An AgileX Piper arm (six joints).
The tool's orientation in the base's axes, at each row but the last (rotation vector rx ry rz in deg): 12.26 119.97 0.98; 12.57 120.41 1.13; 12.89 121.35 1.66; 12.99 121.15 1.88; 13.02 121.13 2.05
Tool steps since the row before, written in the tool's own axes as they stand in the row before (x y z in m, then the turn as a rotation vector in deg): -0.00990 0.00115 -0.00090 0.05 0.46 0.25; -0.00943 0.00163 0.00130 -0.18 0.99 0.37; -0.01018 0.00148 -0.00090 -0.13 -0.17 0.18; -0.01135 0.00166 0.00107 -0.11 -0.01 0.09; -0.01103 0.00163 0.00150 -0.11 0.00 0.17
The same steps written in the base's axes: 0.00428 -0.00038 0.00904 0.26 0.44 -0.12; 0.00606 -0.00005 0.00752 0.55 0.92 0.06; 0.00469 -0.00024 0.00920 0.19 -0.20 0.00; 0.00695 -0.00043 0.00918 0.13 -0.04 0.04; 0.00714 -0.00044 0.00868 0.20 -0.03 0.00
